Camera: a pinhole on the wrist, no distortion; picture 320 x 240 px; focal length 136.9 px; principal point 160.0 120.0 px. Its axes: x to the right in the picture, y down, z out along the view. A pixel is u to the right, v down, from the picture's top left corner.
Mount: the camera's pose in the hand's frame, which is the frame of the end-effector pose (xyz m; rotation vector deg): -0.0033 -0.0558 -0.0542 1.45 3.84 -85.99
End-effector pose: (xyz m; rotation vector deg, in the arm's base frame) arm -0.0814 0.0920 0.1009 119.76 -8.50 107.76
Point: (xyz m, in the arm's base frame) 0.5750 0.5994 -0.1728
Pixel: 306 79
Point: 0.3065 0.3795 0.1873
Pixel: 279 177
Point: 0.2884 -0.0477 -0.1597
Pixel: 136 50
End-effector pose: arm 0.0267 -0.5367 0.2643 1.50 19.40 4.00
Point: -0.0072 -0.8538 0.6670
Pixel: 224 53
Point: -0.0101 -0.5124 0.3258
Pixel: 22 52
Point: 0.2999 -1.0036 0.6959
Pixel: 249 130
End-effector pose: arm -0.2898 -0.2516 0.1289 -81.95 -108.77 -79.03
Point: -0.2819 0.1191 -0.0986
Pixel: 165 119
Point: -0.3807 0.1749 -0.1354
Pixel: 192 127
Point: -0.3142 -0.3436 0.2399
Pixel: behind the camera
